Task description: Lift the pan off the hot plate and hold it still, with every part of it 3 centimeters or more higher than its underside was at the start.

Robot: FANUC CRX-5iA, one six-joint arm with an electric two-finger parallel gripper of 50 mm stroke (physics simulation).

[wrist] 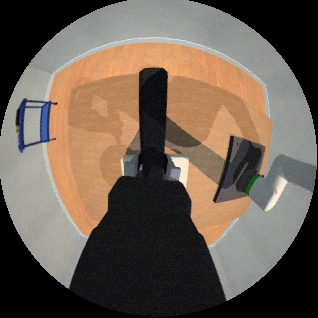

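The pan's long black handle runs up the middle of the wrist view from between the grey fingers, its blunt end toward the top. My gripper is shut on this handle, with one finger on each side. The black gripper body covers the lower middle of the view and hides the pan's bowl. The pale hot plate shows in part behind and beside the fingers, below the handle. The height of the pan's underside above it cannot be seen.
The wooden table top lies below, crossed by shadows. At the right, the robot's base stands on a dark mounting plate, with a green ring and a pale arm link. A blue cart stands on the floor beyond the left table edge.
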